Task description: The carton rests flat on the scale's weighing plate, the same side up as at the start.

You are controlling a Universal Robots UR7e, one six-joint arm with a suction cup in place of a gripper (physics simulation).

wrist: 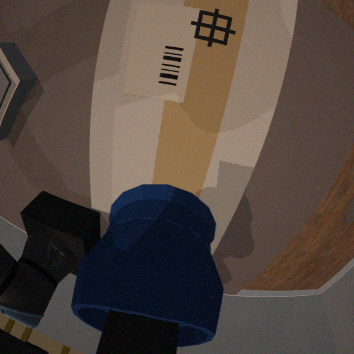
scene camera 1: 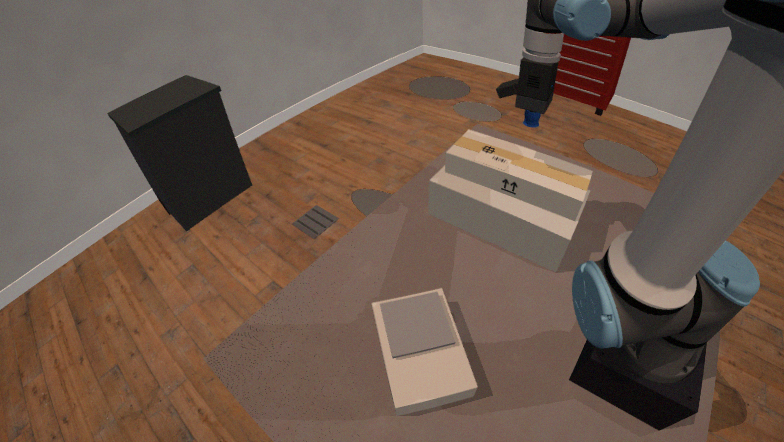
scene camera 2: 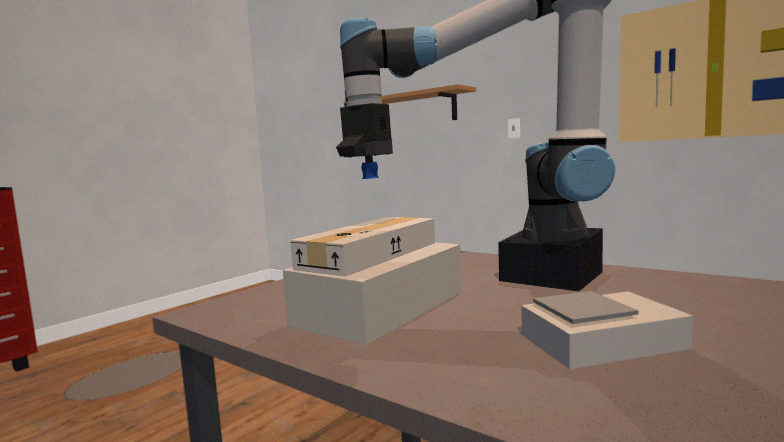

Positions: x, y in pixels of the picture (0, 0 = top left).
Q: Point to a long white carton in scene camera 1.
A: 547, 182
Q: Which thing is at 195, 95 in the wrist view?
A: A long white carton.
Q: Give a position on my suction cup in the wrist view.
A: At 154, 259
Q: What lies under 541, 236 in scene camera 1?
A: A large pale block.
